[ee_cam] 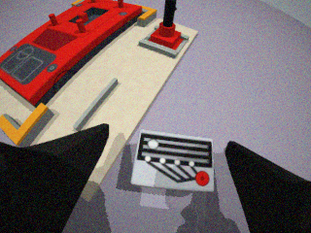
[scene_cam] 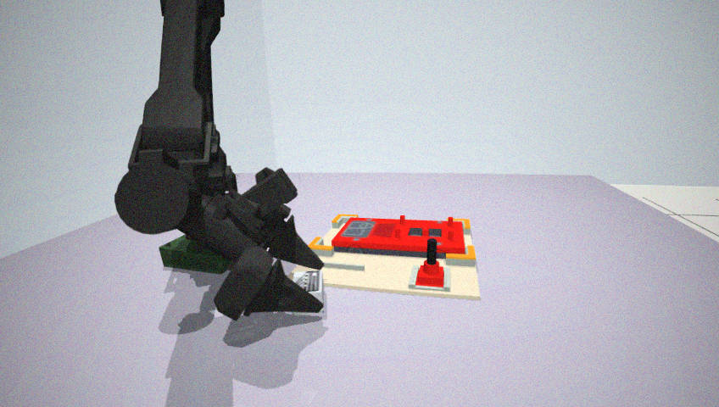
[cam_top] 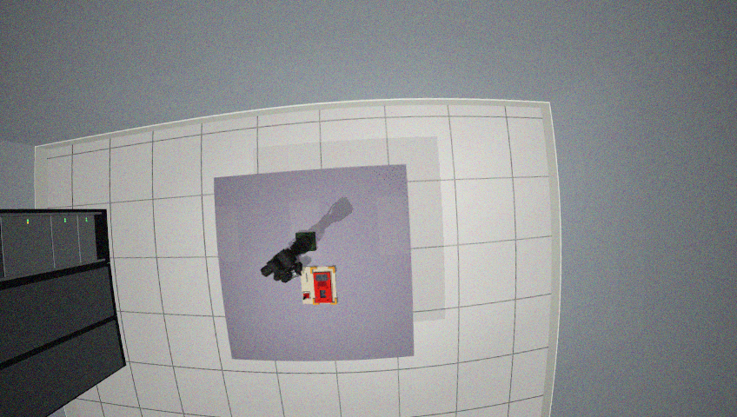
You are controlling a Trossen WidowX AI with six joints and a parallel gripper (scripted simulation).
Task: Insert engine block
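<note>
Right now my gripper tip is 1 cm to the left of the engine block, 1 cm past it and 1 cm above it. Round my gripper tip: black upright peg 12 cm ahead, 7 cm to the left, 1 cm above.
</note>
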